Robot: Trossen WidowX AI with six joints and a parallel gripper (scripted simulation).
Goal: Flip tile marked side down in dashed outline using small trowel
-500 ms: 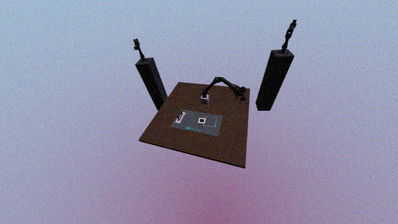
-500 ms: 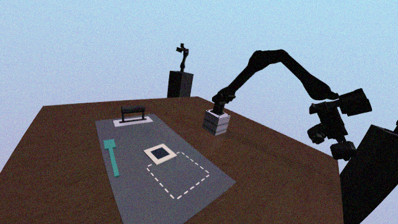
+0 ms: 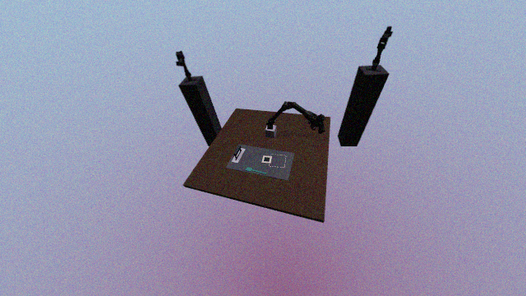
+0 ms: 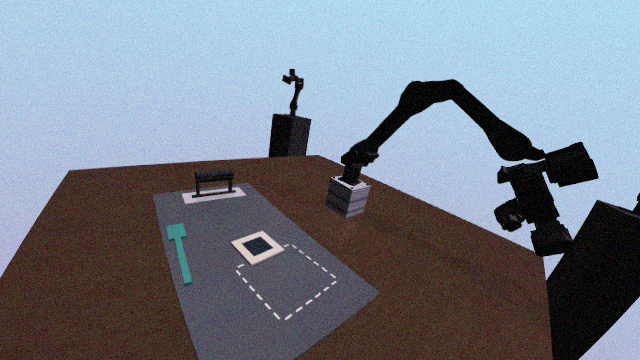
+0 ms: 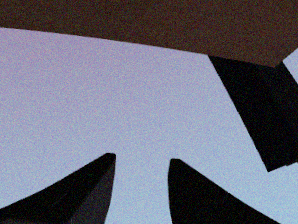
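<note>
Now: the teal trowel 700 mm to the right of my gripper tip, 440 mm ahead of it and 170 mm below it. The rest, counted from my gripper tip: tile: 580 mm to the right, 300 mm ahead, 170 mm below; then grey mat: 650 mm to the right, 310 mm ahead, 190 mm below.
</note>
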